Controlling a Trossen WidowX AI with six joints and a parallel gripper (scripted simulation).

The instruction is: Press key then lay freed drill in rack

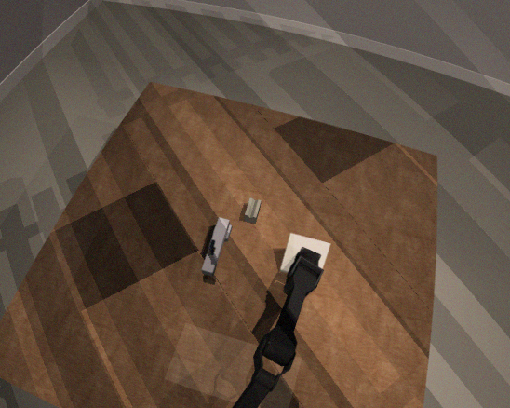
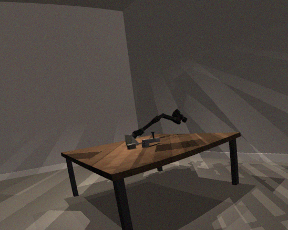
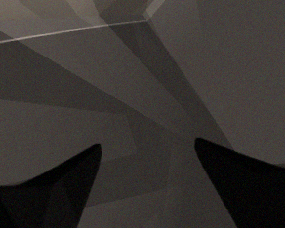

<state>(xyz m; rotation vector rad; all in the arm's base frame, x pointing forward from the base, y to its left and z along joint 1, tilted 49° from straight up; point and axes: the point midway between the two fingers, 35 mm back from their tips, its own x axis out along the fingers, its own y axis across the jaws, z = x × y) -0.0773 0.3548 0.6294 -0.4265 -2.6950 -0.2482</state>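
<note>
The dark key is 63 cm to the right of my gripper tip, 40 cm ahead of it and 11 cm below it. The rest, counted from my gripper tip: drill 68 cm to the right, 41 cm ahead, 15 cm below; then grey drill block 67 cm to the right, 40 cm ahead, 16 cm below; then rack 84 cm to the right, 35 cm ahead, 17 cm below.
</note>
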